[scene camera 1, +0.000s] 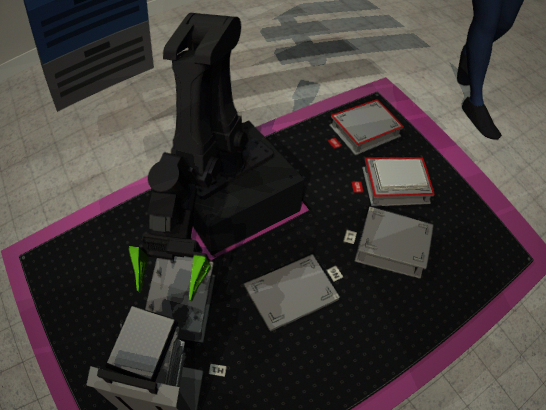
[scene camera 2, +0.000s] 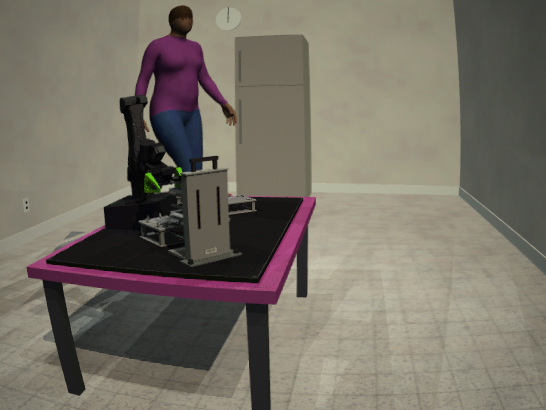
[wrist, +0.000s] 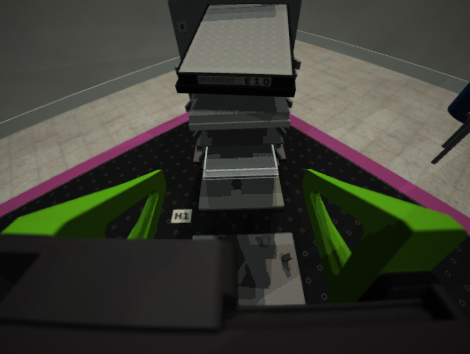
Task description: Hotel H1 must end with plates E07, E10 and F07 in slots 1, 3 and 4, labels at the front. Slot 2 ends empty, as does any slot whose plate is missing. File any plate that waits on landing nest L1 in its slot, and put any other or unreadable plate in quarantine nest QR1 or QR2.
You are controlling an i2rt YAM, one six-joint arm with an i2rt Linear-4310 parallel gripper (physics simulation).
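Where they show: gripper, fingertip midpoint: (scene camera 1: 164, 296) (wrist: 234, 177); arm's base at its link origin: (scene camera 1: 229, 168) (scene camera 2: 140, 198).
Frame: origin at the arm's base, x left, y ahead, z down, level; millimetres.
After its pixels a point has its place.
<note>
Hotel H1 (scene camera 1: 167, 395) {x -415, y 394, z -164 mm} (scene camera 2: 207, 215) {x -468, y 357, z -37 mm} (wrist: 181, 42) {x -398, y 386, z -119 mm} stands at the lower left in scene camera 1. A white plate labelled E10 (scene camera 1: 142, 340) {x -391, y 288, z -144 mm} (wrist: 242, 45) {x -378, y 272, z -141 mm} lies in its top slot, slot 4, label facing the wrist camera. A clear plate (wrist: 240, 165) {x -355, y 257, z -31 mm} lies in the lowest slot; its label is unreadable. The dim middle slots are hard to judge. My gripper (scene camera 1: 165, 294) {x -306, y 217, z -91 mm} (scene camera 2: 167, 181) {x -306, y 217, z -91 mm} (wrist: 234, 177) {x -306, y 217, z -91 mm} is open and empty, in front of the hotel above a grey stand (scene camera 1: 175, 300) {x -273, y 177, z 33 mm} (wrist: 285, 287) {x -303, y 149, z 33 mm}. Landing nest L1 (scene camera 1: 395, 240) {x 183, y 351, z 43 mm} is bare. A white plate (scene camera 1: 401, 174) {x 334, y 235, z 38 mm} lies on red-rimmed nest QR1 (scene camera 1: 401, 201) {x 309, y 272, z 88 mm}.
Red-rimmed nest QR2 (scene camera 1: 367, 122) {x 407, y 52, z 53 mm} is bare at the far corner. A flat grey nest (scene camera 1: 292, 292) {x -59, y 287, z 81 mm} tagged N6 is bare, right of the gripper in scene camera 1. The robot's black base block (scene camera 1: 250, 200) {x -21, y 101, z -8 mm} stands behind the gripper. A person (scene camera 2: 175, 75) stands beyond the table.
</note>
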